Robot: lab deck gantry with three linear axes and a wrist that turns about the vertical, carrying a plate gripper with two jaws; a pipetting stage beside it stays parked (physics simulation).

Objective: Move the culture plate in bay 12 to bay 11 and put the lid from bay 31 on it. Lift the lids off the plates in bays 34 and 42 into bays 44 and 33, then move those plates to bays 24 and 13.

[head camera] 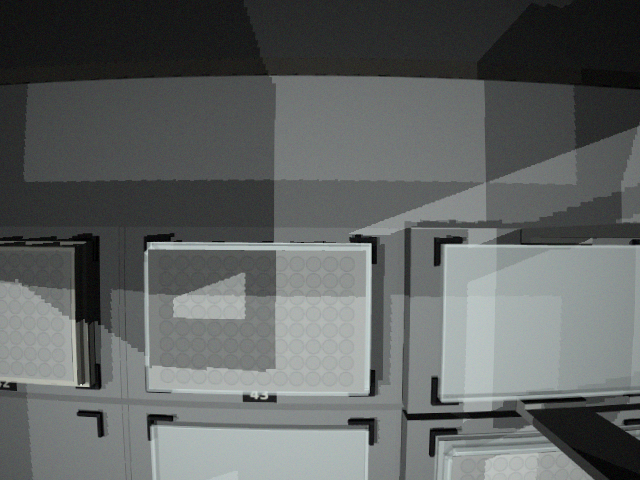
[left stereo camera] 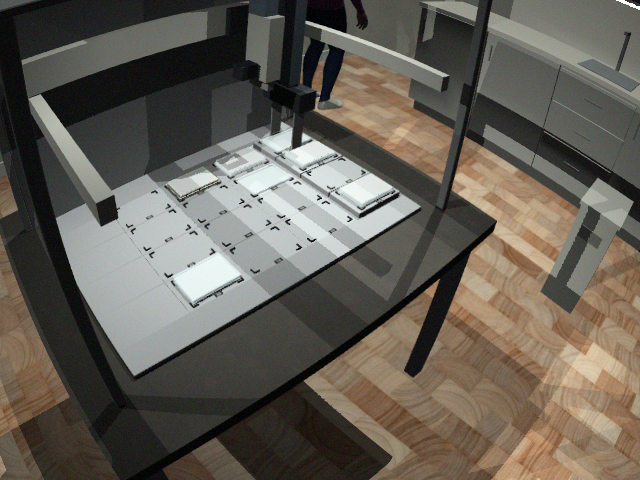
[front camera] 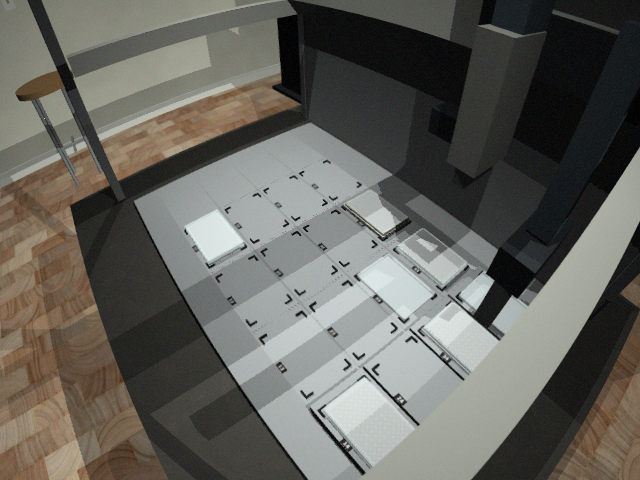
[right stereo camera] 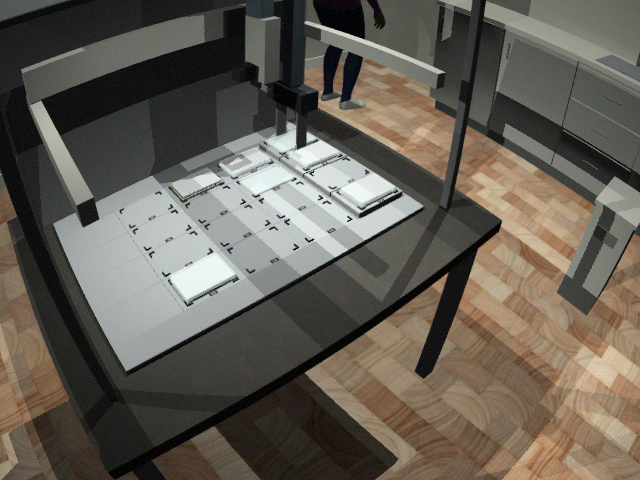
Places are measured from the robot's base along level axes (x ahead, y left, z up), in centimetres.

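Where they show: gripper, fingertip midpoint: (head camera: 550,320) (left stereo camera: 285,141) (front camera: 496,305) (right stereo camera: 290,141); robot's base, origin of the base link: (left stereo camera: 193,306) (front camera: 186,231) (right stereo camera: 188,305).
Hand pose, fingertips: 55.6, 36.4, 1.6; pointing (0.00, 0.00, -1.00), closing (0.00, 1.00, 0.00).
Note:
Things, the pixels of their centre, and the offset from my fingertips, as dx, dy, dz.
- pale lid, body centre: (head camera: 552,321) (front camera: 496,304) (left stereo camera: 285,140) (right stereo camera: 290,140) +0.0, +0.0, +0.2
- beige-edged plate, body centre: (front camera: 376,212) (left stereo camera: 192,182) (right stereo camera: 195,183) -32.8, +0.0, -0.9
- culture plate with a lid, body centre: (left stereo camera: 206,276) (right stereo camera: 201,276) (front camera: 212,234) -49.2, -32.1, -0.4
My gripper (front camera: 509,310) (head camera: 550,320) (left stereo camera: 286,141) (right stereo camera: 291,142) is down at bay 44, its jaws at the front and back edges of a pale lid (front camera: 475,293) (head camera: 491,320) (left stereo camera: 276,142), and looks shut on it. The lid is level, on or barely above the bay. The plate (front camera: 457,330) (head camera: 501,467) in bay 34 shows its wells. Another lid (front camera: 398,286) (head camera: 258,454) lies in bay 33. The beige-edged plate (front camera: 374,211) (head camera: 36,320) (left stereo camera: 192,184) sits in bay 42, wells showing. The culture plate with a lid (front camera: 214,235) (left stereo camera: 206,279) (right stereo camera: 202,277) sits in bay 11.
A plate (front camera: 431,258) (head camera: 258,320) stands in bay 43, left of the gripper. Another plate (front camera: 369,418) (left stereo camera: 366,190) (right stereo camera: 368,190) stands in bay 14, on the raised right column. The parked pipetting stage (front camera: 491,98) (left stereo camera: 264,49) hangs beside the gripper.

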